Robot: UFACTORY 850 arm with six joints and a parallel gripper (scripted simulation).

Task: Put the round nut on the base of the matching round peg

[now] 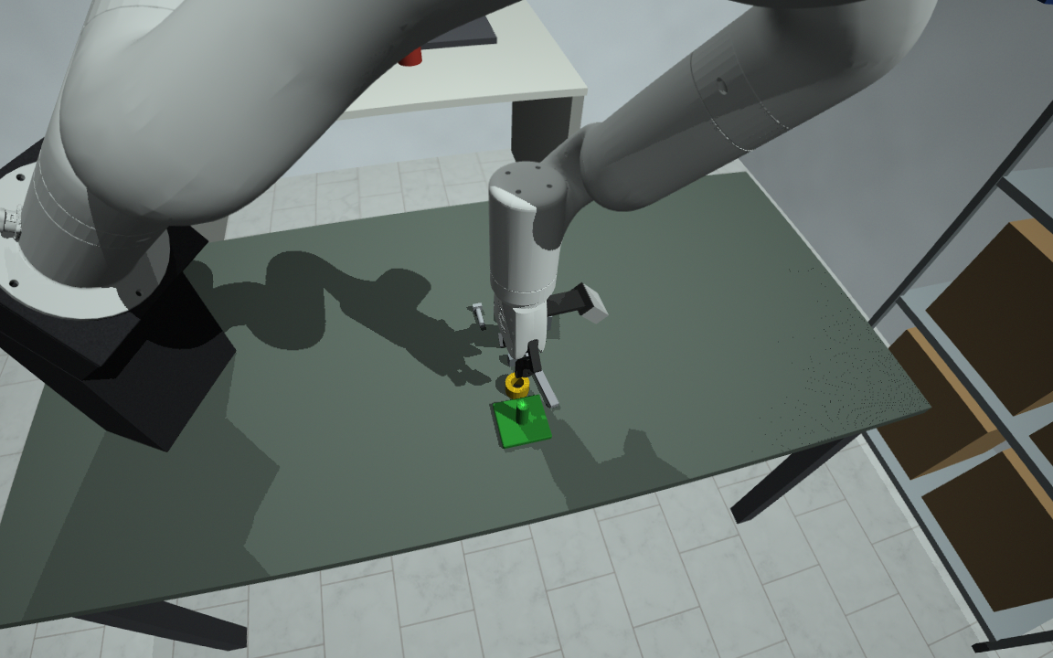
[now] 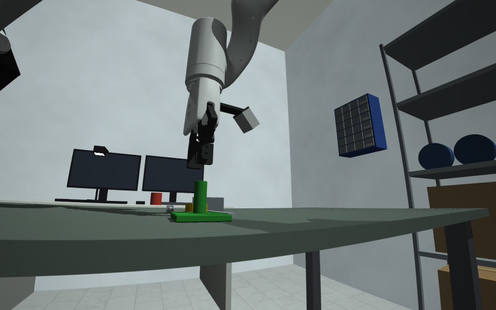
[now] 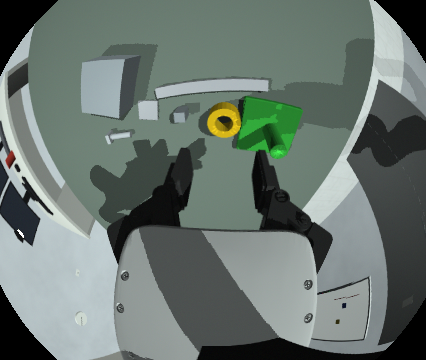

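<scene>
The grey bar is 50 mm ahead of my hand and 110 mm below it. Also, from my hand: grey bolt (30 mm ahead, 170 mm to the left, 100 mm below); then grey block (120 mm ahead, 120 mm to the left, 90 mm below); then small grey cube (20 mm ahead, 50 mm to the left, 100 mm below).
</scene>
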